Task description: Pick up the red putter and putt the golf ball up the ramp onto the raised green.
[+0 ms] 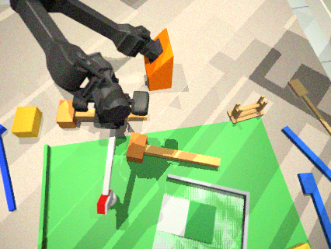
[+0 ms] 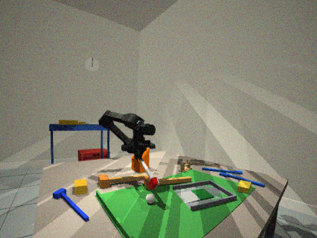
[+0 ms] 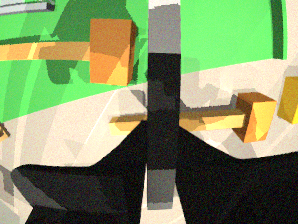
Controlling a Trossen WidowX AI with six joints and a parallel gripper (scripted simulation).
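My gripper tip is 11 cm short of the red putter and 4 cm to the left of it. From my gripper tip the other things lie so: tan paddle 67 cm to the left, 14 cm below, 3 cm ahead; white golf ball 19 cm ahead, 12 cm below, 8 cm to the right; yellow block 30 cm to the right, 12 cm below, 12 cm behind.
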